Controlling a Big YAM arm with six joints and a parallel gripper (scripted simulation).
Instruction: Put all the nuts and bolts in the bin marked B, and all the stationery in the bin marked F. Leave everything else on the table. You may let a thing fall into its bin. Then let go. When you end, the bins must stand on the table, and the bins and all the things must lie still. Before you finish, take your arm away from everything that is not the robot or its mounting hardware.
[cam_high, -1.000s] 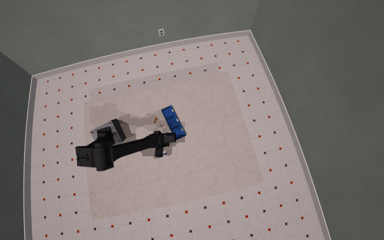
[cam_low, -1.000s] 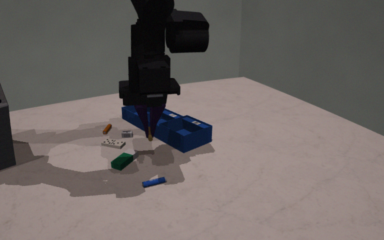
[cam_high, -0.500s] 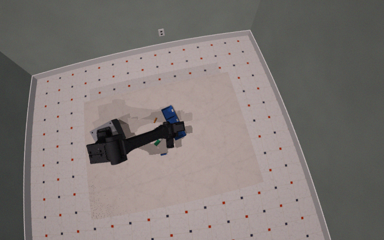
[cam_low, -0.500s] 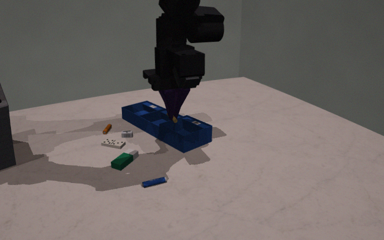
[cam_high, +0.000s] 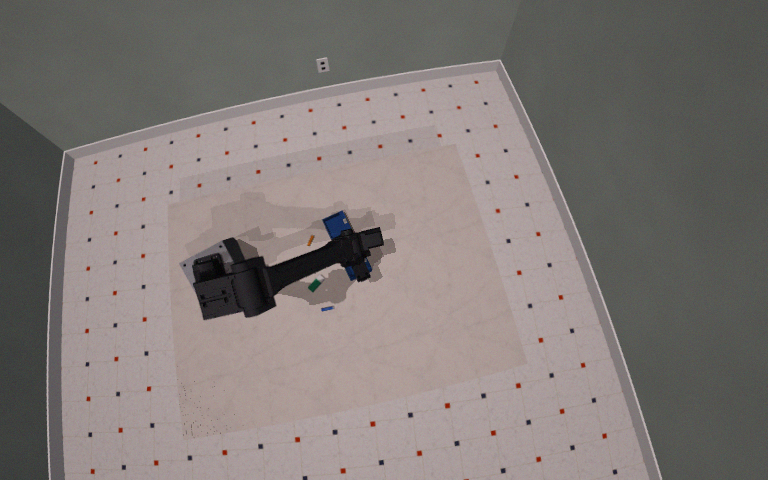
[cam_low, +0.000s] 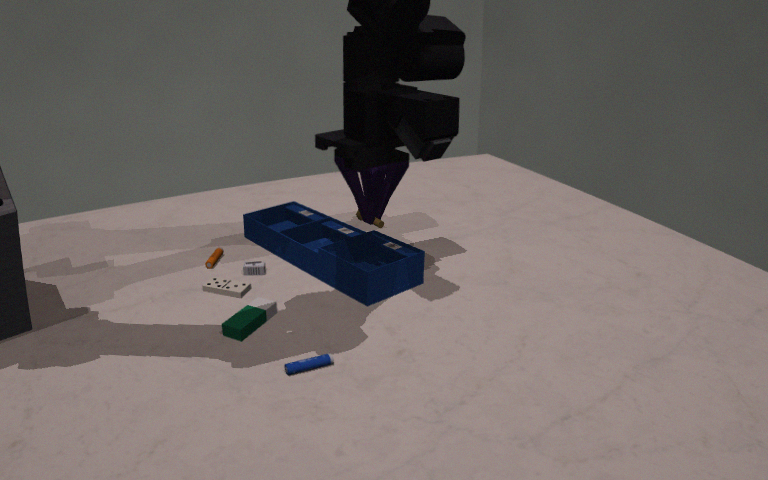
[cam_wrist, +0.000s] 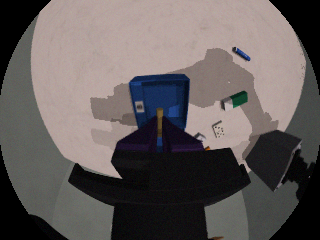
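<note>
Right now the grey metal piece is 100 mm behind my hand, 90 mm to the left of it and 70 mm below it. Also, from my hand: brass bolt 10 mm to the left; then blue three-part bin 10 mm behind, 80 mm to the left, 60 mm below; then green block 150 mm behind, 10 mm to the right, 70 mm below.
</note>
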